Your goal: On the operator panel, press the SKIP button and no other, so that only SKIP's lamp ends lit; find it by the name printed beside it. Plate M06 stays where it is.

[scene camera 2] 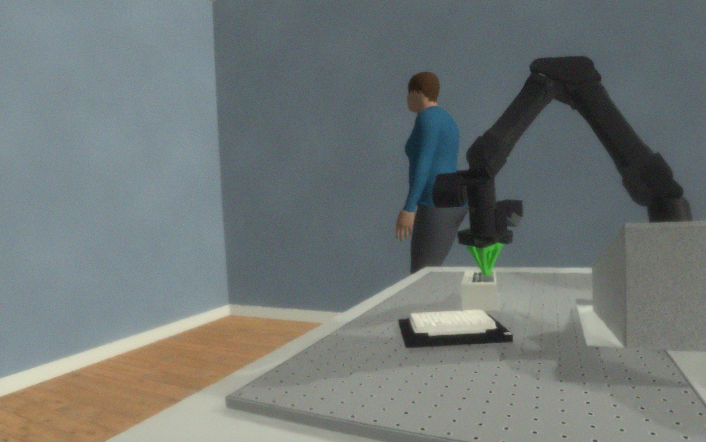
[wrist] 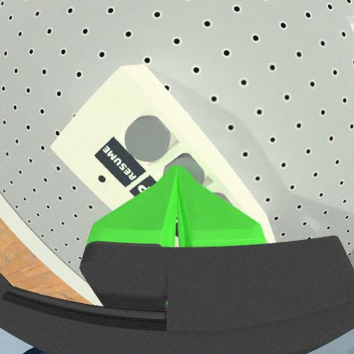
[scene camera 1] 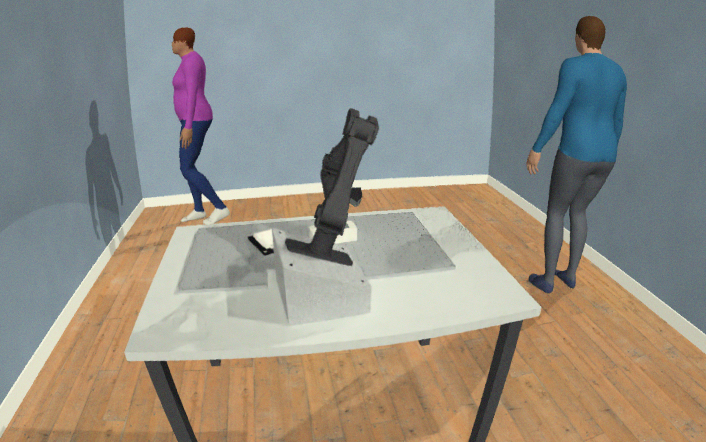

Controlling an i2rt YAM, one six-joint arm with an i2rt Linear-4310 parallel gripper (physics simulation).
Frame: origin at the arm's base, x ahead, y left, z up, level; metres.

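Seen in the pictures: gripper, fingertip midpoint: (scene camera 2: 487, 275); arm's base at its link origin: (scene camera 2: 675, 247) (scene camera 1: 318, 253).
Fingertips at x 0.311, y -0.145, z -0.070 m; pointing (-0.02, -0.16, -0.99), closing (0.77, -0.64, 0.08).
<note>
Offsets run from my fingertips to a thing's top centre. Level surfaces: height alone.
The operator panel {dx +0.016, dy +0.019, dz +0.004 m} (scene camera 1: 348, 233) (scene camera 2: 478, 297) (wrist: 95, 122) is a cream box with a row of round grey buttons. The button (wrist: 147, 138) beside the RESUME label (wrist: 120, 161) is fully in view; its small lamp (wrist: 102, 178) is dark. My gripper (scene camera 2: 487, 273) (wrist: 176, 174) is shut and empty, green fingertips pointing down over the second button (wrist: 186, 164). Contact cannot be told. Most of that button's label (wrist: 142, 188) is hidden; a letter like P shows. A third button (wrist: 221, 198) shows partly behind the fingers. Other names and lamps are hidden.
A white plate {dx +0.055, dy +0.251, dz -0.026 m} (scene camera 1: 264, 237) (scene camera 2: 452, 321), its name unreadable, sits on a black holder {dx +0.055, dy +0.251, dz -0.034 m} (scene camera 1: 265, 250) (scene camera 2: 442, 341) beside the panel on the grey perforated board {dz -0.052 m} (scene camera 1: 411, 249) (scene camera 2: 364, 385) (wrist: 300, 100). The arm's grey base block (scene camera 1: 328, 291) (scene camera 2: 666, 286) stands nearby. Two people stand beyond the table.
</note>
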